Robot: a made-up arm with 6 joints. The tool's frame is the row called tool. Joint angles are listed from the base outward.
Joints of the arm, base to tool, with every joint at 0 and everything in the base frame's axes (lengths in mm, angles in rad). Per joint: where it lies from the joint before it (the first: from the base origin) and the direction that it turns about. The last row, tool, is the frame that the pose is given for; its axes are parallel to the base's.
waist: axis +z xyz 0 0 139
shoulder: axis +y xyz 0 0 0
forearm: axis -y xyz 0 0 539
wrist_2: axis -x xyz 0 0 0
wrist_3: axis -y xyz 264 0 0
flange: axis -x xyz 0 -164 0
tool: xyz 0 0 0
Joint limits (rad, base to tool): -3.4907..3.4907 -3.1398..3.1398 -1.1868..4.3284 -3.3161..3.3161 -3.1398..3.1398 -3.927..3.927
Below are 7 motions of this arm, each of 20 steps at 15 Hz.
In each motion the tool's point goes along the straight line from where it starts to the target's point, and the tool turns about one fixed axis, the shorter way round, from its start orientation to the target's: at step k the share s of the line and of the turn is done. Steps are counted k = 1, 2, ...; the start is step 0. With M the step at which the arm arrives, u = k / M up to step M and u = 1 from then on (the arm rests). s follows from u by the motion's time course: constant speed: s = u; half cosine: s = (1 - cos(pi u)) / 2; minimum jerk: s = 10 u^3 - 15 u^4 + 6 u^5.
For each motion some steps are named. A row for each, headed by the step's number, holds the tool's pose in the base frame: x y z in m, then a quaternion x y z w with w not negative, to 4 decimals.
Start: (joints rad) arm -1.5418 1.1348 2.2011 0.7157 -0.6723 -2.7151
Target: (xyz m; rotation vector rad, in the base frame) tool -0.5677 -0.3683 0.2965 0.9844 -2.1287 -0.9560
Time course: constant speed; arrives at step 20
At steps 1, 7, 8, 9, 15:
1: -0.1315 -0.5175 0.6321 0.3992 -0.8079 -0.2096 0.3794
7: -0.2693 -0.4704 0.5261 0.3915 -0.8086 -0.2580 0.3554
8: -0.2922 -0.4625 0.5085 0.3901 -0.8085 -0.2660 0.3513
9: -0.3152 -0.4547 0.4908 0.3887 -0.8083 -0.2740 0.3471
15: -0.4529 -0.4076 0.3848 0.3794 -0.8058 -0.3214 0.3217

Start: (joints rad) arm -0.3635 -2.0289 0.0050 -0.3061 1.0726 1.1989
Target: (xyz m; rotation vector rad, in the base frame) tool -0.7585 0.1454 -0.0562 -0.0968 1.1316 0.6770
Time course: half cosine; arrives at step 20
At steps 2, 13, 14, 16, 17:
2: -0.5808 0.0542 0.1536 0.0523 0.8598 0.5075 0.0234
13: -0.7088 0.1199 0.0025 -0.0180 0.6774 0.4031 0.6150
14: -0.7210 0.1261 -0.0119 -0.0248 0.6438 0.3835 0.6617
16: -0.7411 0.1365 -0.0357 -0.0358 0.5829 0.3479 0.7334
17: -0.7486 0.1403 -0.0445 -0.0397 0.5587 0.3338 0.7581

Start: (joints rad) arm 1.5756 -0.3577 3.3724 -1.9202 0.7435 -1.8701
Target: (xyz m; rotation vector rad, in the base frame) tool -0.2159 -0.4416 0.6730 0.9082 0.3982 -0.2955
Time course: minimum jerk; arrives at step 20
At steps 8, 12, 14, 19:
8: -0.1052 -0.4774 0.6406 0.4535 -0.0069 -0.3320 0.8271
12: -0.1644 -0.4583 0.6579 0.4475 0.0995 -0.2322 0.8579
14: -0.1895 -0.4502 0.6653 0.4419 0.1440 -0.1884 0.8652
19: -0.2157 -0.4417 0.6729 0.4342 0.1900 -0.1416 0.8691

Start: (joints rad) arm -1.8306 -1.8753 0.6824 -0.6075 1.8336 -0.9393
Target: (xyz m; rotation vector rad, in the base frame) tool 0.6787 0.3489 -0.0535 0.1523 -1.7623 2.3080
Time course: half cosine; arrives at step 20
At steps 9, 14, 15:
9: 0.3124 0.5488 0.0937 -0.2858 -0.5035 0.8146 0.0350
14: 0.5481 0.4201 -0.0010 -0.0700 -0.5754 0.8100 0.0887
15: 0.5859 0.3995 -0.0162 -0.0347 -0.5841 0.8051 0.0970

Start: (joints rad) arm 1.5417 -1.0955 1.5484 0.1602 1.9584 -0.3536
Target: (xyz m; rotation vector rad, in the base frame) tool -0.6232 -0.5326 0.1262 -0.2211 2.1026 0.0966
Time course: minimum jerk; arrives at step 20
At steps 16, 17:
16: -0.5790 -0.5439 0.1472 -0.1088 0.8592 0.0601 0.4963
17: -0.6029 -0.5378 0.1358 -0.0992 0.8629 0.0491 0.4932

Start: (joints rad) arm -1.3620 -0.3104 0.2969 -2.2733 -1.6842 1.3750
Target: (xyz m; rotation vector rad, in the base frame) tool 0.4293 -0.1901 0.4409 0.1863 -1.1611 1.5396
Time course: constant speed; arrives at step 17
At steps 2, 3, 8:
2: 0.1646 -0.1097 0.6696 -0.1499 -0.3440 0.3299 0.8662
3: 0.1822 -0.1150 0.6544 -0.1352 -0.3575 0.3555 0.8530
8: 0.2705 -0.1418 0.5781 -0.0597 -0.4181 0.4764 0.7711

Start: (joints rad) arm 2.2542 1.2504 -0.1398 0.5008 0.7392 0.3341
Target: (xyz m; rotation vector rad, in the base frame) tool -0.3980 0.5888 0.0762 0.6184 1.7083 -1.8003
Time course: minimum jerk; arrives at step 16
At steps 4, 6, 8, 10, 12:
4: -0.3015 0.5848 0.0645 -0.3547 -0.1905 0.9104 0.0956
6: -0.3200 0.5856 0.0668 -0.3419 -0.2895 0.8938 0.0201
8: -0.3442 0.5866 0.0697 0.3169 0.4120 -0.8507 0.0790
10: -0.3684 0.5876 0.0726 0.2832 0.5232 -0.7843 0.1759
12: -0.3869 0.5883 0.0749 0.2522 0.5987 -0.7190 0.2469

